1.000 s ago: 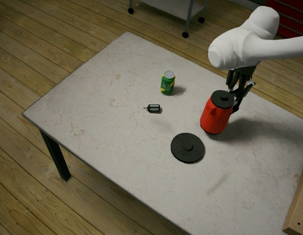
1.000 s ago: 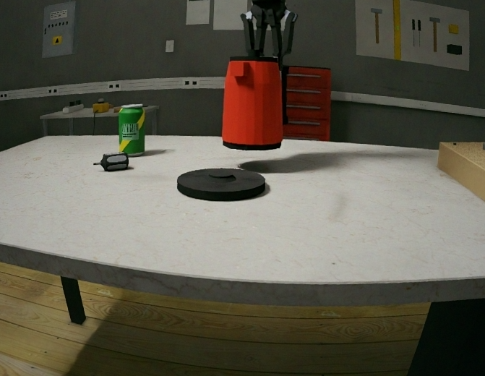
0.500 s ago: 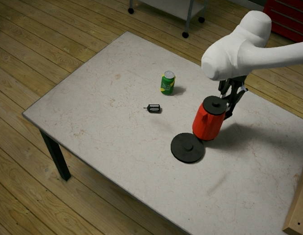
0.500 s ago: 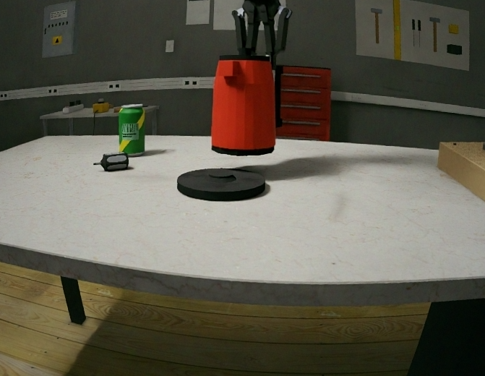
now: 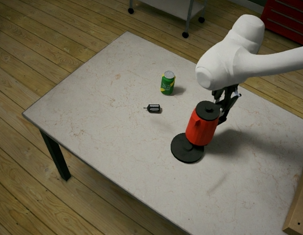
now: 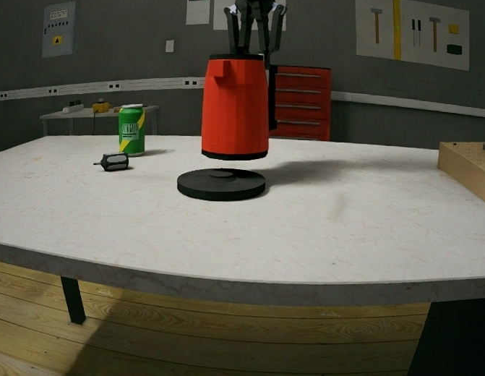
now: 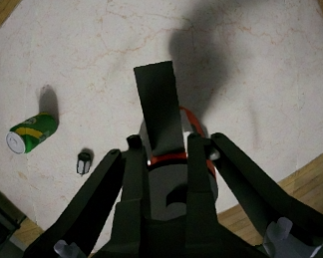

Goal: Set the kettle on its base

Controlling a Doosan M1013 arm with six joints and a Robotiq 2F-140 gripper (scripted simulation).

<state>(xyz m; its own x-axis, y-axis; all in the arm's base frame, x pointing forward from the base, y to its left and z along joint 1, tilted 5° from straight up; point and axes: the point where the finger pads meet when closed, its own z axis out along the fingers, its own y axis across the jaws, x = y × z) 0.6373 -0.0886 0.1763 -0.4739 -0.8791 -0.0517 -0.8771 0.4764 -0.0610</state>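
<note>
The red kettle lies 20 mm ahead of my hand, 30 mm to the left of it and 60 mm below it. Also, from my hand: black round base: 50 mm ahead, 120 mm to the left, 190 mm below; black tool: 290 mm ahead, 10 mm to the left, 180 mm below.
</note>
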